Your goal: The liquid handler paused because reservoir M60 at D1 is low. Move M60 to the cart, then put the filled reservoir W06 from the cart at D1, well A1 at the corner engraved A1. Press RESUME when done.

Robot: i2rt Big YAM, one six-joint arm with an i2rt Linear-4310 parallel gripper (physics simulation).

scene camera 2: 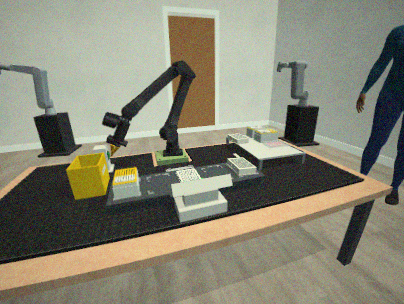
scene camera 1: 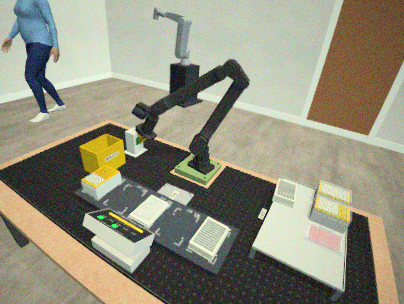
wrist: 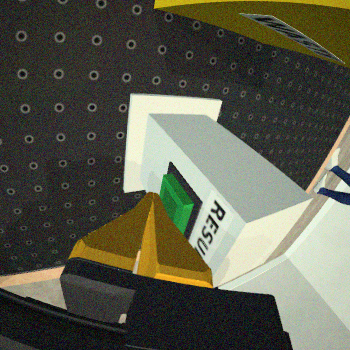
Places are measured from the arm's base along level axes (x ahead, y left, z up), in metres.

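Where they show: gripper, fingertip midpoint: (scene camera 2: 111, 156) (scene camera 1: 140, 142) (wrist: 150, 199); arm's base, origin of the base link: (scene camera 2: 173, 153) (scene camera 1: 200, 166).
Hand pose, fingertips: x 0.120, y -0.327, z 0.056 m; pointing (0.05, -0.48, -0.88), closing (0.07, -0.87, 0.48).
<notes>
Things, the pixels of their top centre, and the offset from my fingertips. "pt": a spot on its surface instead. Level surfaces: height alone.
- green RESUME button, middle of its top: (wrist: 189, 219) (scene camera 1: 138, 138) dx +0.002, dy -0.017, dz +0.023 m
- white post, middle of its top: (wrist: 257, 248) (scene camera 1: 133, 130) (scene camera 2: 99, 147) dx +0.008, dy -0.046, dz +0.057 m
- white ribbed reservoir, middle of its top: (scene camera 1: 209, 234) (scene camera 2: 241, 162) dx +0.235, dy +0.637, dz +0.012 m
- dark deck, its level: dz -0.025 m
- white cart, middle of its top: (scene camera 1: 307, 220) (scene camera 2: 261, 142) dx -0.072, dy +0.876, dz -0.006 m
- yellow waste bin, middle of its top: (scene camera 2: 86, 160) (scene camera 1: 101, 143) dx +0.204, dy -0.033, dz +0.062 m
- tip rack, middle of its top: (scene camera 2: 125, 174) (scene camera 1: 100, 174) dx +0.322, dy +0.151, dz +0.040 m
- white plate, middle of its top: (scene camera 1: 149, 208) (scene camera 2: 189, 175) dx +0.279, dy +0.396, dz -0.010 m
- status panel, surface spot: (scene camera 1: 117, 227) pt dx +0.434, dy +0.435, dz +0.055 m
- pink plate, middle of its top: (scene camera 1: 325, 236) (scene camera 2: 275, 142) dx -0.026, dy +0.949, dz +0.002 m
My gripper (scene camera 1: 141, 140) (scene camera 2: 114, 149) (wrist: 150, 199) is shut and empty. Its yellow fingertips are beside the green RESUME button (scene camera 1: 138, 141) (wrist: 176, 202) on the white post (scene camera 1: 133, 142) (scene camera 2: 102, 151) (wrist: 200, 165); I cannot tell whether they touch. A white ribbed reservoir (scene camera 1: 211, 235) (scene camera 2: 242, 165) sits level at the right end of the dark deck (scene camera 1: 172, 235). Another reservoir (scene camera 1: 286, 191) (scene camera 2: 238, 137) stands on the white cart (scene camera 1: 290, 240) (scene camera 2: 267, 152), at its back left corner in scene camera 1. The labels M60 and W06 and the A1 engraving are not legible.
The yellow waste bin (scene camera 1: 102, 155) (scene camera 2: 88, 176) stands close to the post. A tip rack (scene camera 1: 101, 181) (scene camera 2: 126, 181) and a white plate (scene camera 1: 150, 211) are on the deck. The status panel (scene camera 1: 117, 227) shows green marks and a yellow bar. Tip racks (scene camera 1: 331, 210) and a pink plate (scene camera 1: 325, 237) are on the cart.
</notes>
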